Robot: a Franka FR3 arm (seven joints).
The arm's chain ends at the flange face. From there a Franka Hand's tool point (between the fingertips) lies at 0.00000 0.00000 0.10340 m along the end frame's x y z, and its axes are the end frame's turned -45 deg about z.
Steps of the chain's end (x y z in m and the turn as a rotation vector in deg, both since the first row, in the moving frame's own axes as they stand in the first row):
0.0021 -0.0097 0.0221 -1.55 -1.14 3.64
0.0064 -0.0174 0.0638 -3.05 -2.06 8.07
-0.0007 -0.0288 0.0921 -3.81 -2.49 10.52
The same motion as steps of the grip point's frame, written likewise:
0.0049 -0.0050 0.0220 -0.29 -1.90 3.64
0.0102 -0.0070 0.0636 -0.70 -3.61 8.07
0.0117 -0.0199 0.0918 -0.93 -4.45 10.52

